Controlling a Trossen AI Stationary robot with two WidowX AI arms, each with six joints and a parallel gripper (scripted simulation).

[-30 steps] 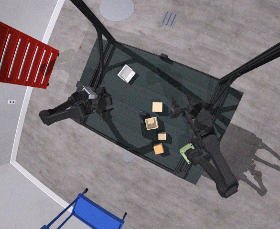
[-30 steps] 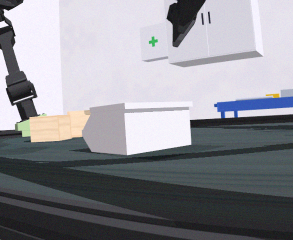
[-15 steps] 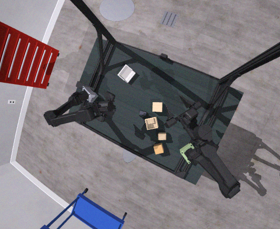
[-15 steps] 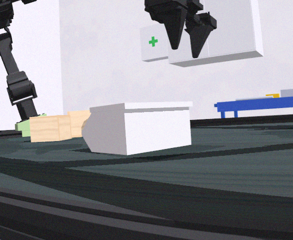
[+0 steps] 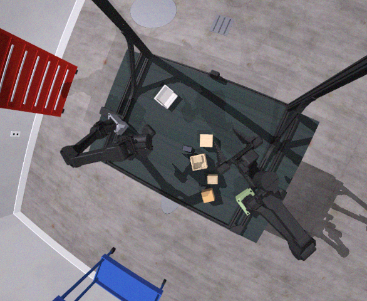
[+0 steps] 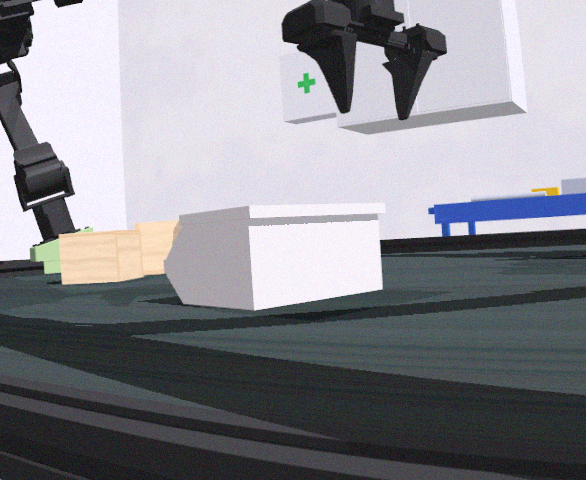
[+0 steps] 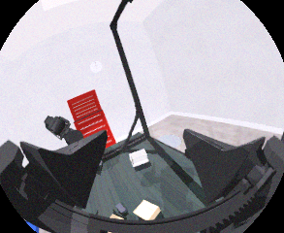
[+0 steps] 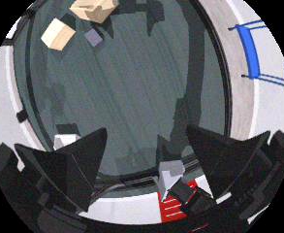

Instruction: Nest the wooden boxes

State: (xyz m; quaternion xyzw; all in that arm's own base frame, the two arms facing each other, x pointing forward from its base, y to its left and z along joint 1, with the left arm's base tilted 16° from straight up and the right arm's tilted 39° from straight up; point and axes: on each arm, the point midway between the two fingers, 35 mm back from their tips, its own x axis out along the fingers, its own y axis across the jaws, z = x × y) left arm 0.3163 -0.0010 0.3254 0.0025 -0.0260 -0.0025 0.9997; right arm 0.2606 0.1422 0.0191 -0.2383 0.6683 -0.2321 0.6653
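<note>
Right now my left hand is 360 mm above the dark purple block, 180 mm to the left of it and 130 mm short of it. The rest, counted from my left hand: orange block (340 mm below, 300 mm ahead, 50 mm to the left); then white bin (430 mm to the right, 340 mm below, 70 mm behind).
</note>
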